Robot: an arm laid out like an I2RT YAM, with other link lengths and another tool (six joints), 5 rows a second.
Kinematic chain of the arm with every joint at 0, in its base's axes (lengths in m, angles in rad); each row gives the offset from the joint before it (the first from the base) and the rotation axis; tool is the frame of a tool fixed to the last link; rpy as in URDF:
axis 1: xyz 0 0 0.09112 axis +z
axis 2: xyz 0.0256 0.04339 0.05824 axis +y
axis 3: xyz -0.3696 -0.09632 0 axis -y
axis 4: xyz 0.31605 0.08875 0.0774 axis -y
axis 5: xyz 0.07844 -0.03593 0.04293 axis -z
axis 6: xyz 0.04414 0 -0.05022 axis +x
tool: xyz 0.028 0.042 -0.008 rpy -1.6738 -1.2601 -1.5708
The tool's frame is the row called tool.
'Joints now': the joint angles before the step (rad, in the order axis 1, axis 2, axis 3, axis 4, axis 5, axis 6). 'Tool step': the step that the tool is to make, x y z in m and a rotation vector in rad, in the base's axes. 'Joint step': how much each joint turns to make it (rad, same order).
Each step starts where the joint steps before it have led.
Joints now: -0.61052 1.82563 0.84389 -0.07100 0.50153 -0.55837
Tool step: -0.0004 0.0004 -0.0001 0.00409 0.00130 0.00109
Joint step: -0.00034 -0.00024 -0.00002 -0.00366 -0.00297 0.00005
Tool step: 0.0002 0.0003 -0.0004 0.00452 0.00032 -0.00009
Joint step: 0.00018 0.00159 0.00132 -0.00365 -0.00293 0.00223
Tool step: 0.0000 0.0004 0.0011 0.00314 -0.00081 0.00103
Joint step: 0.00016 -0.00251 0.00144 -0.00548 -0.00307 0.00082
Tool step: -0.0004 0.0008 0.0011 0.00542 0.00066 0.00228
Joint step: 0.00016 -0.00317 0.00097 -0.00785 -0.00458 0.00013
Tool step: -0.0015 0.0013 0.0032 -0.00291 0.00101 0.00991
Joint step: 0.00083 -0.01184 -0.00389 -0.00214 -0.00183 -0.01060
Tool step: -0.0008 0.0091 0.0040 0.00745 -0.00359 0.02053
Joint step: 0.01585 -0.02156 -0.01214 -0.01063 -0.00942 -0.00010
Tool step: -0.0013 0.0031 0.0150 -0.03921 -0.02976 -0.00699
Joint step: 0.00864 -0.04833 -0.01091 0.00629 0.02176 0.00603
